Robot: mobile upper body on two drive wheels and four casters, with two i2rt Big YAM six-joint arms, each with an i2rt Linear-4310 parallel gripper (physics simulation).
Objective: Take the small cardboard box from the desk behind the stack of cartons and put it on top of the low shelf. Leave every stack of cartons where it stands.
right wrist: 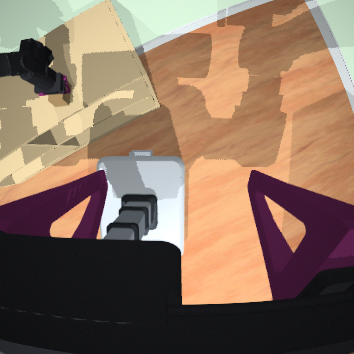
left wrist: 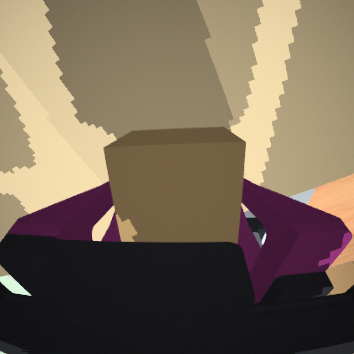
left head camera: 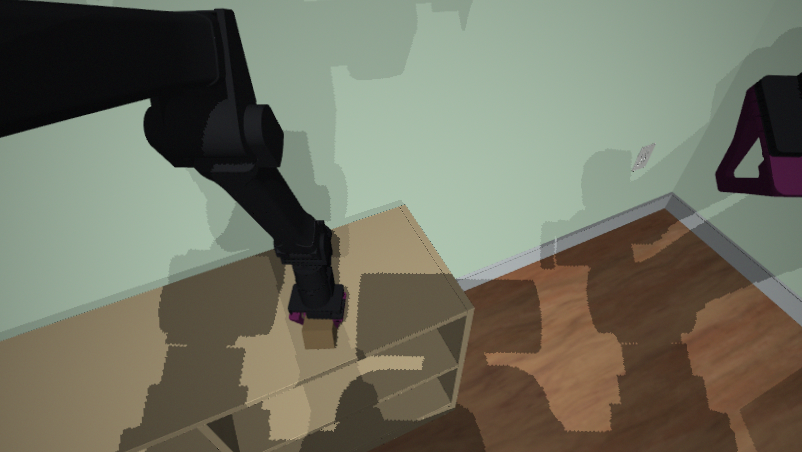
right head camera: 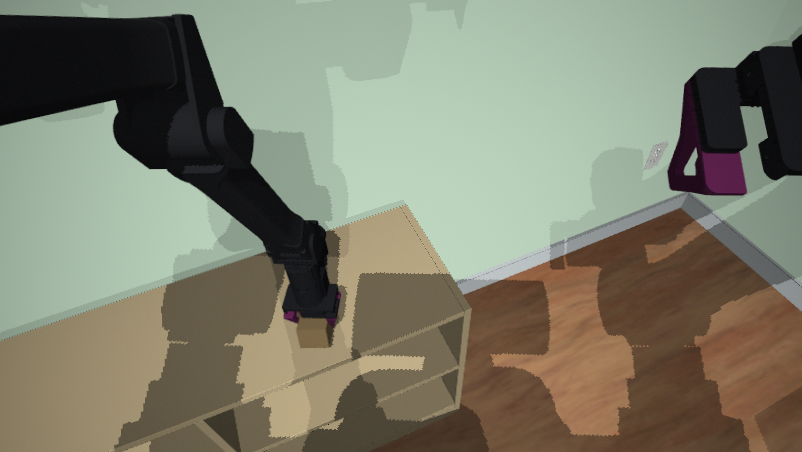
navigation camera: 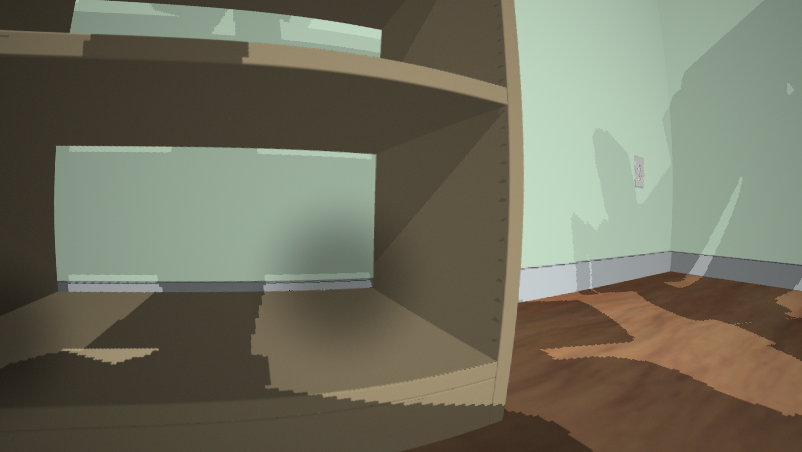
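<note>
The small cardboard box is brown and held upright between the fingers of my left gripper, which is shut on it. It is over the top of the low shelf, towards the front edge. Whether its underside touches the top is hard to tell. My right gripper is open and empty, away to the right; one finger shows in both head views. The desk and the cartons do not show.
A pale green wall stands behind the shelf. Wooden floor lies to its right, with a room corner beyond. A light grey base with dark parts shows below my right gripper.
</note>
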